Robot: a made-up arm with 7 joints. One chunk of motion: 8 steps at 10 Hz.
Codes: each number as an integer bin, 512 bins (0 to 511) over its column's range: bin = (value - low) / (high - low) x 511, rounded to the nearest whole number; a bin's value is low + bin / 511 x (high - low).
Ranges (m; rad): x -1..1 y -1..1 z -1..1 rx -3.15..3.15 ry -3.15..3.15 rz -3.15..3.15
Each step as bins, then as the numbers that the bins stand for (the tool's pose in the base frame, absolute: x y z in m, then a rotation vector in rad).
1 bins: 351 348 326 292 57 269
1 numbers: 0.3738 0.3620 0.2759 0.4500 -2.4473 0.1664
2 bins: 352 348 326 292 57 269
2 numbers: 0.3777 0.3620 0.2759 0.4500 -2.4473 0.1664
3 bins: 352 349 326 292 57 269
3 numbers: 0.3777 0.3659 0.2759 0.4500 -2.4473 0.1664
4 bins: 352 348 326 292 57 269
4 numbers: 0.3777 0.3620 0.2759 0.4500 -2.4473 0.1664
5 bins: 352 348 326 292 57 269
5 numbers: 0.3777 0.3620 0.2759 0.4500 -2.4473 0.1664
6 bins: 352 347 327 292 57 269
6 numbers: 0.3777 0.3581 0.2798 0.4500 -2.4473 0.1664
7 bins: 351 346 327 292 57 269
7 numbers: 0.3738 0.3542 0.2798 0.4500 -2.4473 0.1664
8 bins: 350 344 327 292 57 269
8 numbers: 0.3699 0.3464 0.2798 0.4500 -2.4473 0.1664
